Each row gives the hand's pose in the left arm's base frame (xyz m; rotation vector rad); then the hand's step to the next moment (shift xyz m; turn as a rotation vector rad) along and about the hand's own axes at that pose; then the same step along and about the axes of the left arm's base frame.
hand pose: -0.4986 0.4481 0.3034 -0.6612 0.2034 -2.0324
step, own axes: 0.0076 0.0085 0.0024 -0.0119 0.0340 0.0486
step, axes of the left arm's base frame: 0.0046 -0.0106 0.0015 0.0559 -0.0022 0.0229
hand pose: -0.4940 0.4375 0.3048 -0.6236 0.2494 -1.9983
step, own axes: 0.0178 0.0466 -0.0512 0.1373 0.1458 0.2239
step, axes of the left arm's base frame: 0.0018 -0.0426 -0.0573 0.1766 -0.1717 0.1720
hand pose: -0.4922 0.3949 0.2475 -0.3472 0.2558 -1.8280
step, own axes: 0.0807 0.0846 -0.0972 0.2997 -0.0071 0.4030
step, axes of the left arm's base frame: 0.0195 -0.1014 -0.1116 0.0631 -0.2844 0.4091
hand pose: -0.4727 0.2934 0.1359 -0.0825 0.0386 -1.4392
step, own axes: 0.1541 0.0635 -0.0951 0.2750 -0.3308 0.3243
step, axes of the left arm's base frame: 0.0757 -0.1477 -0.0963 -0.2661 -0.3044 0.3560
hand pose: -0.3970 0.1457 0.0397 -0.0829 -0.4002 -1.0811
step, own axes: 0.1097 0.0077 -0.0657 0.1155 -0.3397 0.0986
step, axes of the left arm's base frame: 0.0695 -0.1056 -0.0207 -0.2762 -0.2329 0.0891
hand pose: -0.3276 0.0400 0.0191 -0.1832 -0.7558 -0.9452
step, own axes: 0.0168 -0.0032 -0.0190 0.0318 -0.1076 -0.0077
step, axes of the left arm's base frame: 0.0130 -0.0217 -0.0035 -0.0695 -0.0883 -0.0035
